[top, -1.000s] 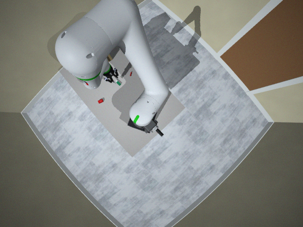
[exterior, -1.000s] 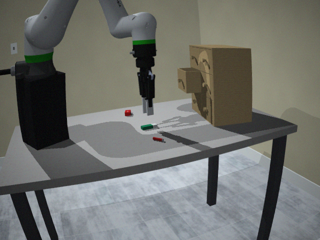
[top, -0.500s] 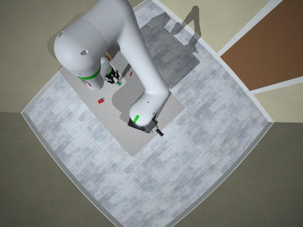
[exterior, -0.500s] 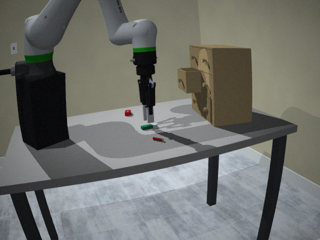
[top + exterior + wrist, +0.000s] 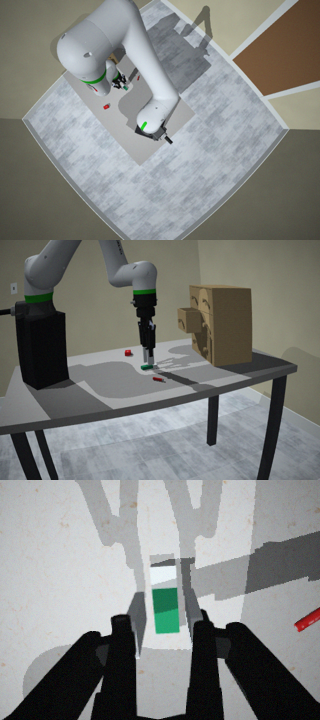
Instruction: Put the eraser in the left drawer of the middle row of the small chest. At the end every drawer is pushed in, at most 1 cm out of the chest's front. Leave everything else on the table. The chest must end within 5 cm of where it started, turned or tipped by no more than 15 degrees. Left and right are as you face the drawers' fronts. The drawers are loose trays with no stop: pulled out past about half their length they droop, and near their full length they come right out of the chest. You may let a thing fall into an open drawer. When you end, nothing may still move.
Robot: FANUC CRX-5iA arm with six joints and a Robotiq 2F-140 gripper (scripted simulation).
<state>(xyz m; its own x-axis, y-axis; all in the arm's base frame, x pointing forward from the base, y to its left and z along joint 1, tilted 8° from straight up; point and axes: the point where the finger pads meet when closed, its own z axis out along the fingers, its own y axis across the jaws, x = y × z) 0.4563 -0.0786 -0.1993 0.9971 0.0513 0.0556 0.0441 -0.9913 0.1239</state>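
The eraser is 1 cm ahead of my hand and 5 cm below it. Round my hand: small red cube: 1 cm behind, 26 cm to the left, 4 cm below; thin red pen-like object: 2 cm behind, 15 cm to the right, 5 cm below.
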